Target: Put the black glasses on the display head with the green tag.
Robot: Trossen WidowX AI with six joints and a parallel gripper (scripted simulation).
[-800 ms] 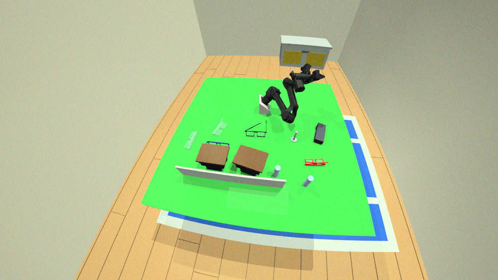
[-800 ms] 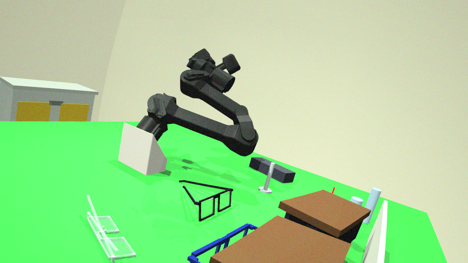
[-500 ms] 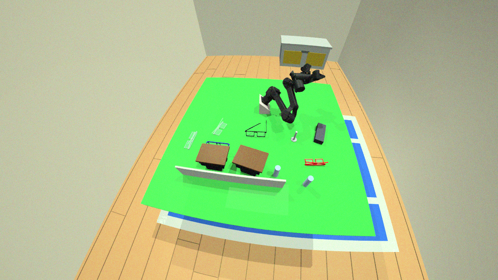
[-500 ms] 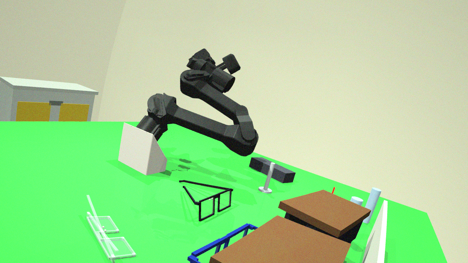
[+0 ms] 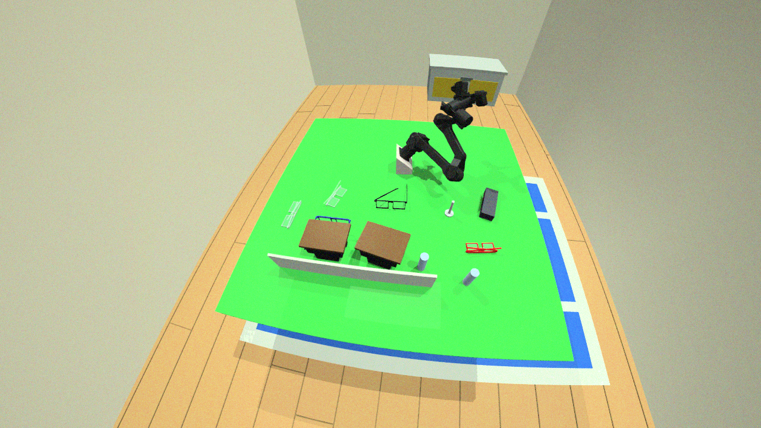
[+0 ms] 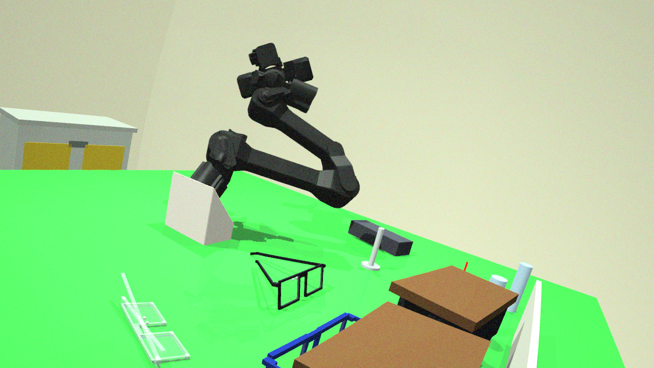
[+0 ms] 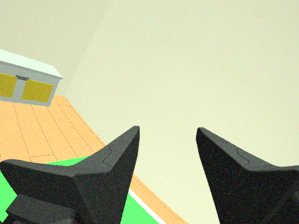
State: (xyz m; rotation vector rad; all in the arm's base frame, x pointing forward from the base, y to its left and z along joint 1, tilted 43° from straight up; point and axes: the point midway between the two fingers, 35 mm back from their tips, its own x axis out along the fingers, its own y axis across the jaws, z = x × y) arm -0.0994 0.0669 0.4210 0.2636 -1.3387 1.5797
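Now: the white peg 410 mm ahead of my gripper tip, 180 mm to the right of it and 330 mm below it. The rest, counted from my gripper tip: low white wall: 690 mm ahead, 600 mm to the right, 300 mm below; dark block: 380 mm ahead, 10 mm to the left, 340 mm below.
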